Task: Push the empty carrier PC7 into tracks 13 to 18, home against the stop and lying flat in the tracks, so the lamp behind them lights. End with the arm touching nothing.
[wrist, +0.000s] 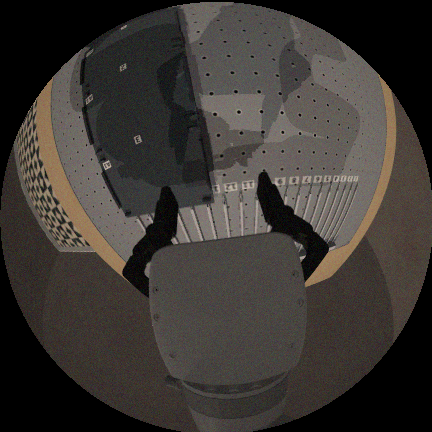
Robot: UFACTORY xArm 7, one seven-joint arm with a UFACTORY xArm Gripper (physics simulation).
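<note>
The carrier, a long dark slab with small white labels, fills the upper left of the wrist view. Its near end overlaps the ends of several pale track rails, which run out from under it toward the gripper. Number labels for tracks 11 and 12 show just right of its near corner; the labels for 13 to 18 are largely hidden. My gripper is open and empty. Its left fingertip overlaps the carrier's near end in view, and its right fingertip is over the deck by the label row. Contact or height cannot be told. The lamp does not show.
A grey perforated deck extends right of the carrier. A tan border runs around the deck. A black-and-cream patterned panel lies beyond the border at the left. Shadows fall across the carrier and deck.
</note>
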